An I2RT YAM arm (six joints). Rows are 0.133 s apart.
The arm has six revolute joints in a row. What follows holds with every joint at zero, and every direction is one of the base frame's. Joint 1 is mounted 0.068 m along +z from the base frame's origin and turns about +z. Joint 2 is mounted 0.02 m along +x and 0.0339 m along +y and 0.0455 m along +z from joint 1 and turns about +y. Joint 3 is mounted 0.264 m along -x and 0.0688 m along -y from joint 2 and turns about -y. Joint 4 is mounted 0.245 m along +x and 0.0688 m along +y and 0.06 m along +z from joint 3 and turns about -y. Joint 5 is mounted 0.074 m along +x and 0.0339 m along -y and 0.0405 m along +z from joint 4 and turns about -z. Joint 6 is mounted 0.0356 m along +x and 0.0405 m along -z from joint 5 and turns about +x. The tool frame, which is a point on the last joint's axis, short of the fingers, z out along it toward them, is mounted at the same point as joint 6; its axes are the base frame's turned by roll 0, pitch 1.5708 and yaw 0 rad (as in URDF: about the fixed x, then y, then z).
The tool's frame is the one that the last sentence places.
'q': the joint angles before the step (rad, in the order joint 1, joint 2, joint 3, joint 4, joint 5, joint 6). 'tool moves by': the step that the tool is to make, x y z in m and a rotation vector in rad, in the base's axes. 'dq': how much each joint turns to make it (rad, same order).
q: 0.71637 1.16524 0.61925 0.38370 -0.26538 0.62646
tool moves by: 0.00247 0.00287 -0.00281 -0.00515 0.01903 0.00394
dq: 0.00154 0.02114 0.00736 -0.00173 -0.00383 0.00839
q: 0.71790 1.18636 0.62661 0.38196 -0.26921 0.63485
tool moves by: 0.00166 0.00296 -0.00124 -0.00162 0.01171 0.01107
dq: 0.00306 0.01689 0.00857 -0.00017 -0.00905 0.00513
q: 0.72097 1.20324 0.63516 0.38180 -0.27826 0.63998
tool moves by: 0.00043 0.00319 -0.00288 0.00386 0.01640 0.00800
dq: 0.00734 0.01606 0.00030 0.00989 -0.00324 0.01393
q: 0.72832 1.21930 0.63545 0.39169 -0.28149 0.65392
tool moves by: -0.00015 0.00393 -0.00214 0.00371 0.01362 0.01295
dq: 0.01042 0.01563 0.00265 0.00860 -0.00477 0.01163
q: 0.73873 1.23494 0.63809 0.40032 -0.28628 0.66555
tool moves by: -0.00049 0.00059 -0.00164 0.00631 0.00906 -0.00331
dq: 0.00333 0.00305 -0.00544 0.00953 0.00441 0.01235
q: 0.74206 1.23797 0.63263 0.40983 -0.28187 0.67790
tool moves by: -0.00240 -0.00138 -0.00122 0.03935 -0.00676 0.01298
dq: 0.00009 -0.00541 -0.02601 0.05869 -0.01697 0.02274
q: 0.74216 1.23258 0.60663 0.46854 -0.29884 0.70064
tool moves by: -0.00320 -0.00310 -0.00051 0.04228 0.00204 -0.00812
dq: -0.00001 -0.01508 -0.02857 0.05078 0.00354 0.03488
